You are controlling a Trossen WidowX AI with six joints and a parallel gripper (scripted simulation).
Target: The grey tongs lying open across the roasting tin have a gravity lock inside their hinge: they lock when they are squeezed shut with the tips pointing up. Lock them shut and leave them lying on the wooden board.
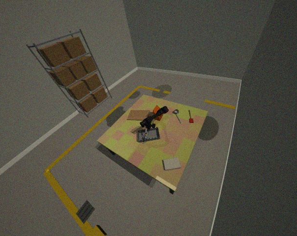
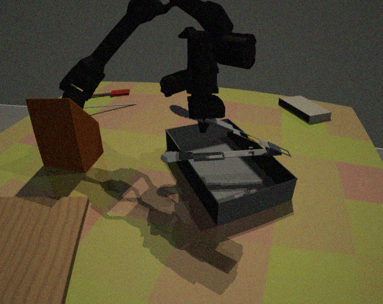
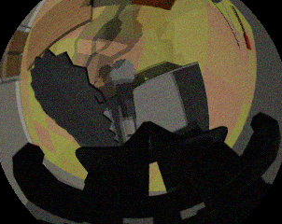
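My gripper tip is now 70 mm above the roasting tin, 50 mm short of it and 10 mm to the right of it. Round my gripper tip: board (400 mm to the right, 230 mm behind, 90 mm below); grey slab (480 mm to the left, 260 mm ahead, 90 mm below).
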